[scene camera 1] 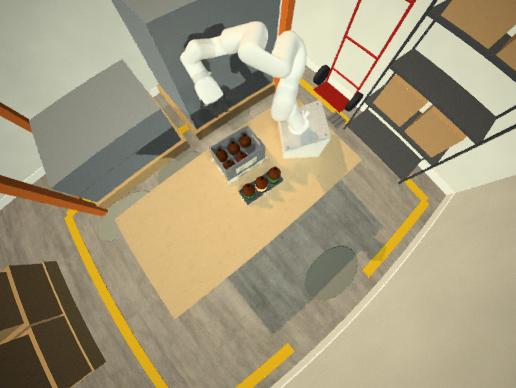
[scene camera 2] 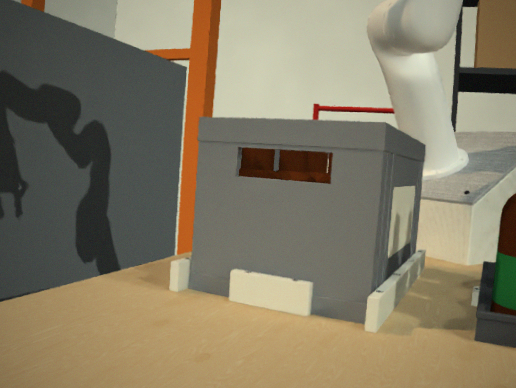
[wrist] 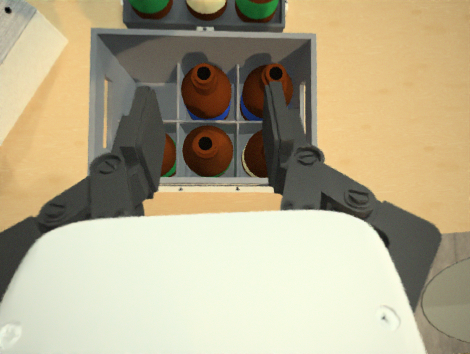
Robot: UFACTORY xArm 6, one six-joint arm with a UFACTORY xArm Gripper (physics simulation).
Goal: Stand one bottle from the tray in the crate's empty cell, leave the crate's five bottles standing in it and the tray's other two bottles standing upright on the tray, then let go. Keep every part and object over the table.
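Frame: origin at the arm's base, x left, y up, z ahead, level; metres.
Seen in the pictures: gripper, fingertip midpoint: (scene camera 1: pixel 222 114) (wrist: pixel 211 109); arm's base, origin of the base link: (scene camera 1: pixel 298 125) (scene camera 2: pixel 434 166).
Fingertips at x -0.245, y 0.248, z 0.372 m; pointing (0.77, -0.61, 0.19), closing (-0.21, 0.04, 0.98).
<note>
Pixels of each thing's middle, then the offset from my fingertips to it.
- grey crate, body centre: (scene camera 2: pixel 324 206) (wrist: pixel 208 122) (scene camera 1: pixel 238 153) dx +0.066, dy -0.314, dz +0.001 m
- dark tray, body centre: (scene camera 1: pixel 261 186) dx +0.293, dy -0.388, dz +0.051 m
- cream-banded bottle, body centre: (scene camera 1: pixel 261 182) dx +0.296, dy -0.319, dz +0.053 m
The grey crate (scene camera 1: pixel 232 171) (scene camera 2: pixel 285 225) (wrist: pixel 200 33) stands on the table with five brown bottles upright in it. Its empty cell (wrist: pixel 165 92) is at upper left in the wrist view, on the tray side, toward the robot's base. The dark tray (scene camera 1: pixel 258 196) (scene camera 2: pixel 492 330) (wrist: pixel 205 23) lies beside the crate. It holds three upright bottles: a green-banded bottle (scene camera 1: pixel 248 190) (wrist: pixel 256 7), a cream-banded bottle (scene camera 1: pixel 261 183) (wrist: pixel 206 6) and another green-banded bottle (scene camera 1: pixel 274 173) (wrist: pixel 150 5). My gripper (scene camera 1: pixel 215 109) (wrist: pixel 211 109) is open and empty, high above the crate; its fingers partly hide some crate bottles.
Low white blocks (scene camera 2: pixel 271 292) edge the crate's foot. The robot's pale base block (scene camera 1: pixel 305 147) (scene camera 2: pixel 445 227) (wrist: pixel 30 65) stands at the table end near the crate. A tall grey cabinet (scene camera 1: pixel 175 60) (scene camera 2: pixel 100 175) stands behind the crate.
</note>
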